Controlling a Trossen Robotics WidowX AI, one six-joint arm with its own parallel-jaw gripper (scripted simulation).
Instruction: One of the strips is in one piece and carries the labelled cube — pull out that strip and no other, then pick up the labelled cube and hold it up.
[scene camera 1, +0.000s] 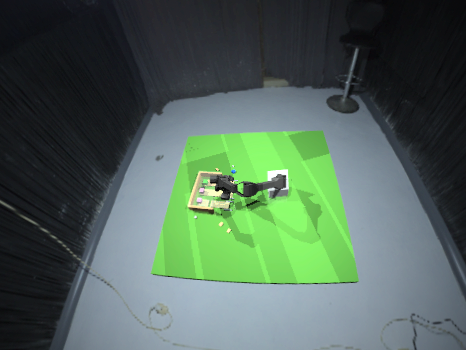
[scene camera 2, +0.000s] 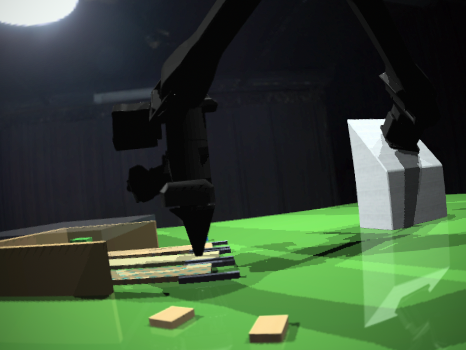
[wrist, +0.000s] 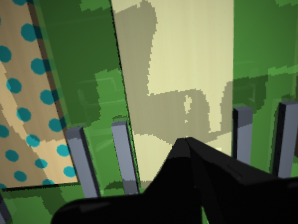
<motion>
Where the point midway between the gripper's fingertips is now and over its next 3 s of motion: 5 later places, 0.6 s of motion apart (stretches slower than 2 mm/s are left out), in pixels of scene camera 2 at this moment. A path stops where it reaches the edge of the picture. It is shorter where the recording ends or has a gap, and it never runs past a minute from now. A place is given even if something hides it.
My gripper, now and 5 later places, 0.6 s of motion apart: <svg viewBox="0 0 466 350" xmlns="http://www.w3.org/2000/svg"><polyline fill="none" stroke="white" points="199,255 212,254 231,252 249,250 266,247 284,245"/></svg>
</motion>
